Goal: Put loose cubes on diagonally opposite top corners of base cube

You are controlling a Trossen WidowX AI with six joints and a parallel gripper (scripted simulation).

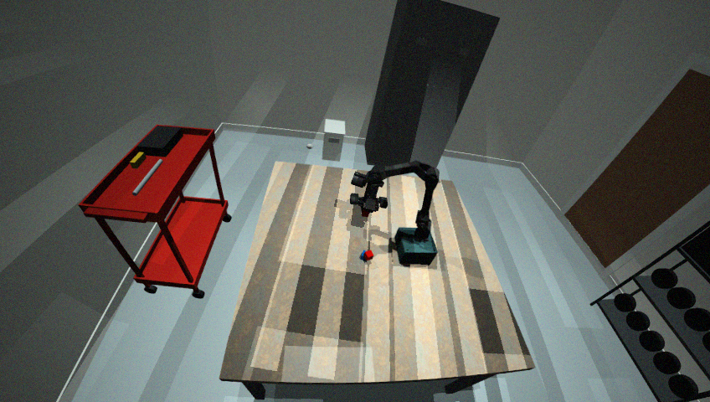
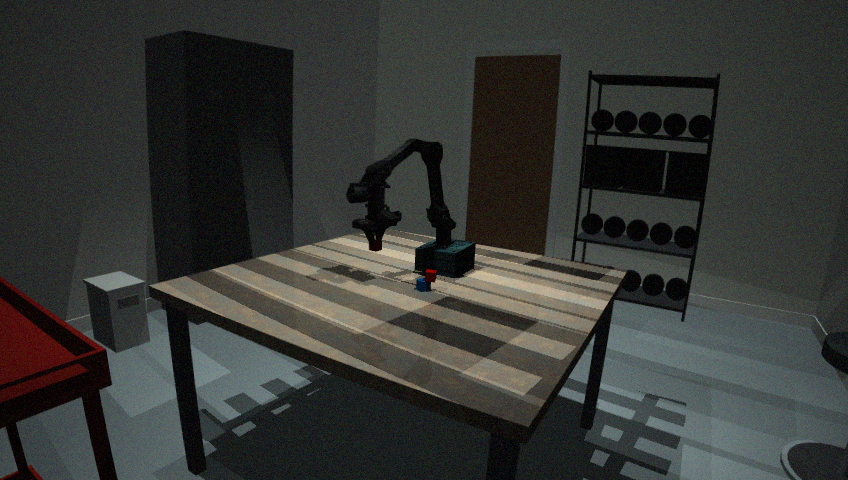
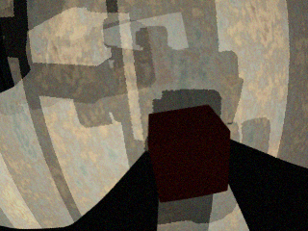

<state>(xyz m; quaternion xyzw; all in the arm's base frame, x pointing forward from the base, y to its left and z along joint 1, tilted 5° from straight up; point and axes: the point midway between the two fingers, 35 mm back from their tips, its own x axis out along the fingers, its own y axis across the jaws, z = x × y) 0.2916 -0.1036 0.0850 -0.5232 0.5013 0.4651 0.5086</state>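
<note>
The blue cube is 1 cm behind my gripper tip, 20 cm to the left of it and 10 cm below it. The rest, counted from my gripper tip: red cube: right at my gripper tip.
</note>
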